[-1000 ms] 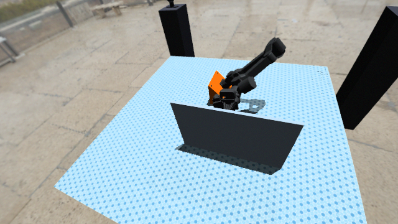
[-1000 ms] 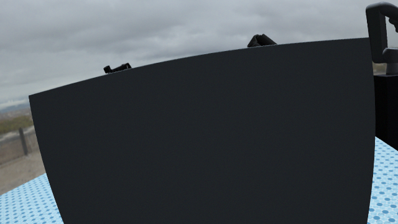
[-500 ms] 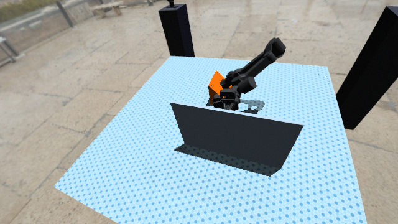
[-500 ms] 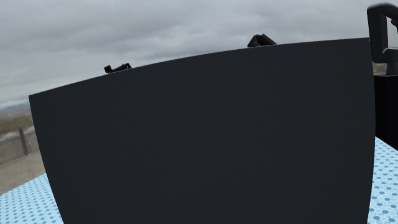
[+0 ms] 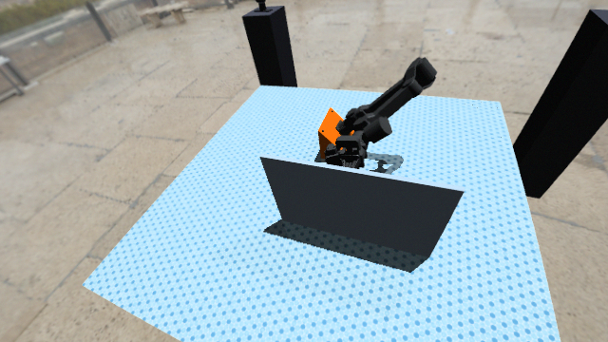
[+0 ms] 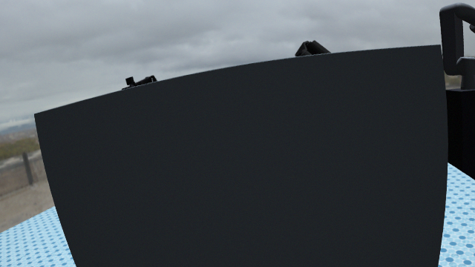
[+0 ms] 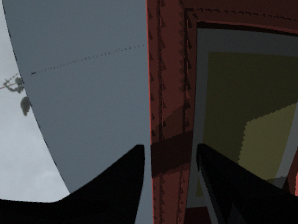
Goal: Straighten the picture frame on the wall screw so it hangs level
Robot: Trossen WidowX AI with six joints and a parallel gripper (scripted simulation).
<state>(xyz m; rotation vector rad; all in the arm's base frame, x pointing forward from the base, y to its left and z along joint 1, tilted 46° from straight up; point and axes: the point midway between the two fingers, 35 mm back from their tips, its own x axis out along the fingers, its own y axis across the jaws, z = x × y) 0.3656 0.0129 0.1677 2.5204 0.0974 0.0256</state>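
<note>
The picture frame lies 10 mm ahead of my gripper tip, 10 mm to the left of it and 50 mm below it. The rest, counted from my gripper tip: grey wall panel (20 mm ahead, 20 mm to the left, 60 mm below).
</note>
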